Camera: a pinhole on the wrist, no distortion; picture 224 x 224 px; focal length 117.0 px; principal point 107.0 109.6 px. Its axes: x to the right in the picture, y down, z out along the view. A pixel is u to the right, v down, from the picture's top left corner.
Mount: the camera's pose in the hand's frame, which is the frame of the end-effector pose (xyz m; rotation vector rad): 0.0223 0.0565 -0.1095 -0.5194 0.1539 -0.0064
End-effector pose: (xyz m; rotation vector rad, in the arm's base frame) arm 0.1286 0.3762 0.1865 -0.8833 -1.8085 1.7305
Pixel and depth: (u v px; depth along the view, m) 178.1 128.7 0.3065
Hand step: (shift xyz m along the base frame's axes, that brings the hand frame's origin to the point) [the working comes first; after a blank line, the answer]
In the camera's frame: 0.1863 0.0500 0.3065

-0.2130 0.1119 -0.2719
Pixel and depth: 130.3 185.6 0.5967
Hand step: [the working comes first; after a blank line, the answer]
In the camera's frame: 0.1188 0.3876 0.5967

-0.2025 0.0202 -0.7126
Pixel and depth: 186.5 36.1 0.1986
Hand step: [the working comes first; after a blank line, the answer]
In the camera's frame: 0.1349 -0.1248 0.1986

-0.1977 0.0682 -0.0654
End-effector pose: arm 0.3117 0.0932 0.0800 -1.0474 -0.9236 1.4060
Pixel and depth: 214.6 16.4 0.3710
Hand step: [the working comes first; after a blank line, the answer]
In the camera's frame: 0.3412 -0.2955 0.3710

-0.2843 0.4319 0.0823
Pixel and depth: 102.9 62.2 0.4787
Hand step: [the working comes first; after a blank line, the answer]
In the camera's frame: -0.0168 -0.1939 0.4787

-0.4189 0.0794 -0.0050
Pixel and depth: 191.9 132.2 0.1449
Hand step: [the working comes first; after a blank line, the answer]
In the camera's frame: 0.1051 0.0280 0.1449

-0.0326 0.1317 -0.1586
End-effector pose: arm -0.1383 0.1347 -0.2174 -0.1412 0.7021 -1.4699
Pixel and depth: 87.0 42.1 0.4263
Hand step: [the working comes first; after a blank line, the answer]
In the camera's frame: -0.0729 -0.2459 0.4263

0.2458 -0.1386 0.2732
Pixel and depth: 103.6 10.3 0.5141
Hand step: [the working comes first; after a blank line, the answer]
In the camera's frame: -0.0149 -0.4363 0.5141

0.2170 -0.2790 0.4368
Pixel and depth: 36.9 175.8 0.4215
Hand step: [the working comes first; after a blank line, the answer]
In the camera's frame: -0.2525 0.2385 0.4215

0.5111 0.1703 -0.0449
